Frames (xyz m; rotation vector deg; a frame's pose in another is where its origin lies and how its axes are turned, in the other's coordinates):
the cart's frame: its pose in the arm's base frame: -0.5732 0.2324 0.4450 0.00 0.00 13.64
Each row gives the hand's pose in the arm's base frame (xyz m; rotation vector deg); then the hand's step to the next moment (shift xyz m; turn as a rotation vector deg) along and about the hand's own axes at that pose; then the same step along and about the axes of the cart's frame.
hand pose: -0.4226 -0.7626 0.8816 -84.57 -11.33 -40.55
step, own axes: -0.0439 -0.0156 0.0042 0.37 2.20 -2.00
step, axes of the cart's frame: -0.0362 0.0280 -0.0099 0.37 -2.30 -1.89
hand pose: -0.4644 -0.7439 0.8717 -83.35 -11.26 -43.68
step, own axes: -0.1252 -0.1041 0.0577 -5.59 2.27 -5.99
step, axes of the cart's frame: -0.1071 0.1334 0.0237 -5.60 -2.58 -5.85
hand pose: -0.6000 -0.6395 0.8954 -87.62 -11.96 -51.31
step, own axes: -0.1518 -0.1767 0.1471 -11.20 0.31 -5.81
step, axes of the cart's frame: -0.0941 0.2535 0.0527 -9.78 1.13 -7.90
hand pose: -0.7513 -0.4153 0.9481 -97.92 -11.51 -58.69
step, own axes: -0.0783 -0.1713 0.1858 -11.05 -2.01 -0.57
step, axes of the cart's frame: 0.0109 0.2584 0.0559 -7.07 5.95 -6.41
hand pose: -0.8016 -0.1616 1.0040 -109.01 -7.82 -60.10
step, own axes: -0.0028 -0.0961 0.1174 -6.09 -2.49 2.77
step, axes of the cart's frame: 0.0570 0.1353 0.0384 -1.97 6.05 -3.24
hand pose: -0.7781 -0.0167 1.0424 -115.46 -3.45 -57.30
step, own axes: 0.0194 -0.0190 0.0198 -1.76 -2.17 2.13
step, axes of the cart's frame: 0.0225 0.0153 0.0198 0.14 3.49 -0.36
